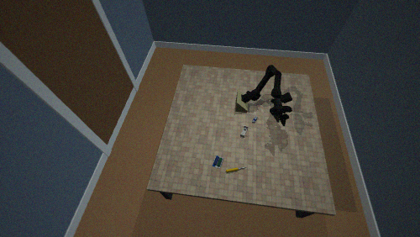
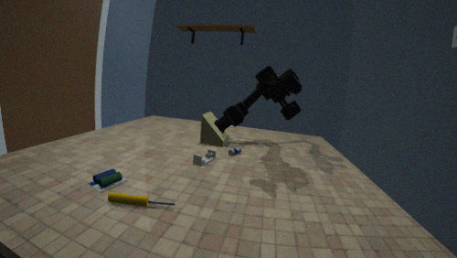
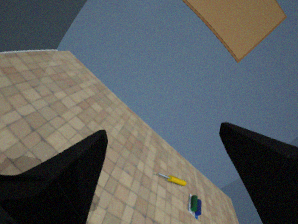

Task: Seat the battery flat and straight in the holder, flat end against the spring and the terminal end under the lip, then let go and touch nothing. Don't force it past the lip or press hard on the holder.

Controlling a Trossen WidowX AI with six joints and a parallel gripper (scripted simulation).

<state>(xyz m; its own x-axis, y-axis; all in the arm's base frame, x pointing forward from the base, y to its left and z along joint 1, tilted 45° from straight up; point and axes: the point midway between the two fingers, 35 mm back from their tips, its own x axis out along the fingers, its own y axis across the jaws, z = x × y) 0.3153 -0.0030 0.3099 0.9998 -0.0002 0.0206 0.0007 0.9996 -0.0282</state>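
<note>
Right now the battery is 240 mm below my gripper tip, 190 mm behind it and 130 mm to the right of it. From my gripper tip the other things lie so: white card: 440 mm to the right, 240 mm below, 190 mm ahead; yellow-handled screwdriver: 300 mm to the right, 250 mm ahead, 240 mm below.
</note>
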